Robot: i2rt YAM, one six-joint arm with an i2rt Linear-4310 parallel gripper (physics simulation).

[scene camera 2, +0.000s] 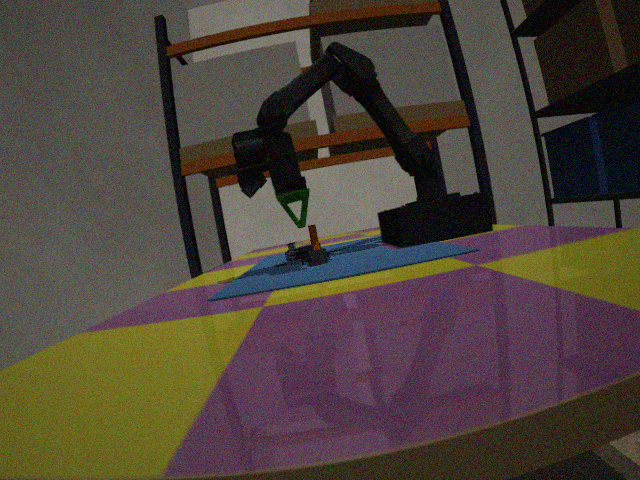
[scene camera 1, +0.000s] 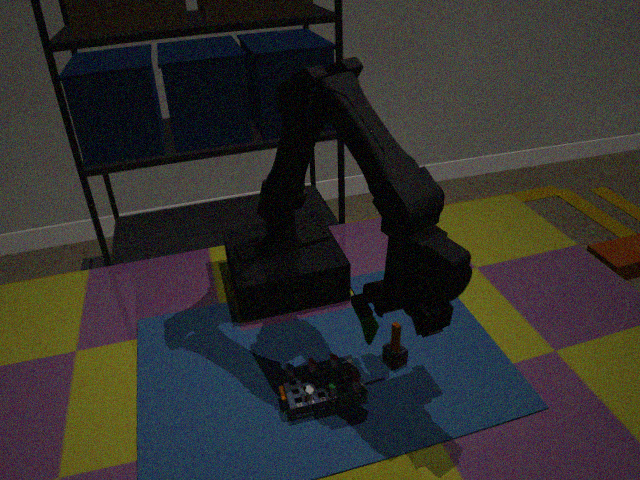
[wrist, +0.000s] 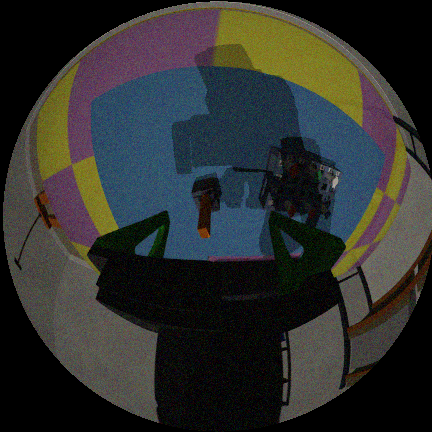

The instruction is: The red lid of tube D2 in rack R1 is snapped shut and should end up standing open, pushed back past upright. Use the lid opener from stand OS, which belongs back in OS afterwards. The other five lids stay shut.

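Where they show: gripper, fingertip midpoint: (scene camera 2: 301, 226) (scene camera 1: 394, 335) (wrist: 218, 215); arm's base, link origin: (scene camera 2: 430, 202) (scene camera 1: 282, 243).
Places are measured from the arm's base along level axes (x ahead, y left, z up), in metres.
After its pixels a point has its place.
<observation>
Rack R1 (scene camera 1: 310, 408) {x 0.374, y -0.086, z -0.080 m} (scene camera 2: 297, 254) {x 0.366, y 0.000, z -0.068 m} (wrist: 312, 187) {x 0.347, y -0.059, z -0.059 m} stands on the blue mat, mostly in shadow. The red lid of D2 (scene camera 1: 334, 357) {x 0.321, y -0.019, z -0.040 m} (wrist: 292, 210) {x 0.321, y -0.020, z -0.040 m} is on the side toward the arm's base; the dark view hides its exact tilt. A white lid (scene camera 1: 309, 389) {x 0.369, y -0.084, z -0.040 m} and a green lid (scene camera 1: 332, 386) {x 0.378, y -0.048, z -0.040 m} (wrist: 319, 175) {x 0.376, y -0.049, z -0.040 m} also show. The lid opener (scene camera 1: 395, 335) {x 0.332, y 0.091, z -0.022 m} (scene camera 2: 313, 237) {x 0.329, y 0.099, z -0.029 m} (wrist: 204, 217) {x 0.335, y 0.093, z -0.018 m}, with an upright orange handle, is in stand OS (scene camera 1: 395, 357) {x 0.347, y 0.085, z -0.059 m} (scene camera 2: 317, 256) {x 0.328, y 0.109, z -0.070 m} (wrist: 206, 190) {x 0.345, y 0.092, z -0.056 m}. My gripper (scene camera 2: 301, 225) {x 0.349, y 0.078, z -0.003 m} (wrist: 218, 215) {x 0.349, y 0.078, z -0.003 m} is open and empty, above the opener's handle and apart from it.
The blue mat (scene camera 1: 206, 439) {x 0.360, y -0.256, z -0.088 m} (scene camera 2: 361, 260) {x 0.250, y 0.168, z -0.088 m} (wrist: 140, 120) {x 0.446, y 0.174, z -0.088 m} lies on yellow and purple tiles. The arm's base (scene camera 1: 289, 279) {x 0.121, y -0.028, z -0.007 m} (scene camera 2: 439, 222) {x 0.040, y 0.108, z -0.048 m} is behind the rack. Shelving with blue bins (scene camera 1: 201, 98) stands farther back. The arm's shadow crosses the rack.
</observation>
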